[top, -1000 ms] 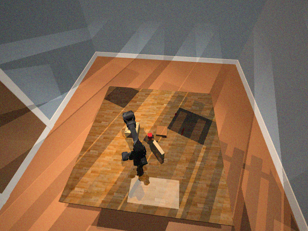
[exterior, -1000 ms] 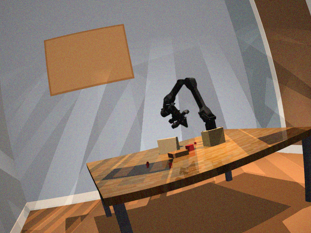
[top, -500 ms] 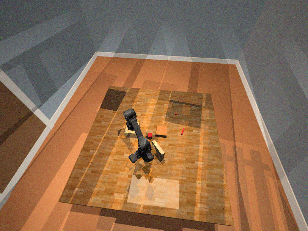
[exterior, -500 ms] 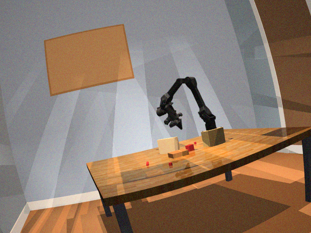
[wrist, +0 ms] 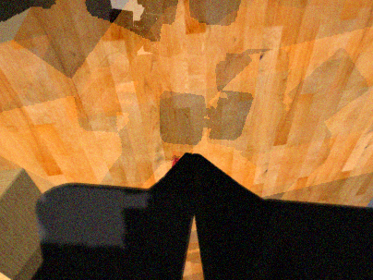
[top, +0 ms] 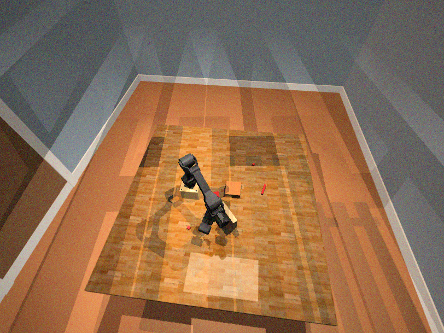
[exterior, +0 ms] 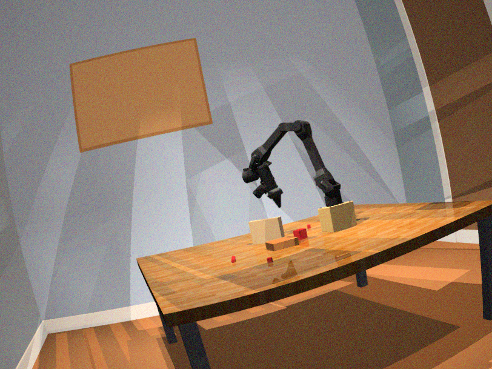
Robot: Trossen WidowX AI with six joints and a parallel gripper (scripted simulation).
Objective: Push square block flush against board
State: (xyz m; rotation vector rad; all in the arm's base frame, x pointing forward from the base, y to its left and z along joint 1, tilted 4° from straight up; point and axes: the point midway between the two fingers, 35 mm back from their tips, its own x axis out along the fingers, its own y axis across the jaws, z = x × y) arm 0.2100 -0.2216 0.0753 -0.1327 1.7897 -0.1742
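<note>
Now: the pale flat block 90 mm ahead of my gripper tip, 110 mm to the left of it and 80 mm below it. From my gripper tip the other things lie so: brown board: 70 mm ahead, 330 mm to the left, 110 mm below; red cube: 30 mm behind, 240 mm to the left, 110 mm below; red stick: 270 mm ahead, 390 mm to the left, 120 mm below.
</note>
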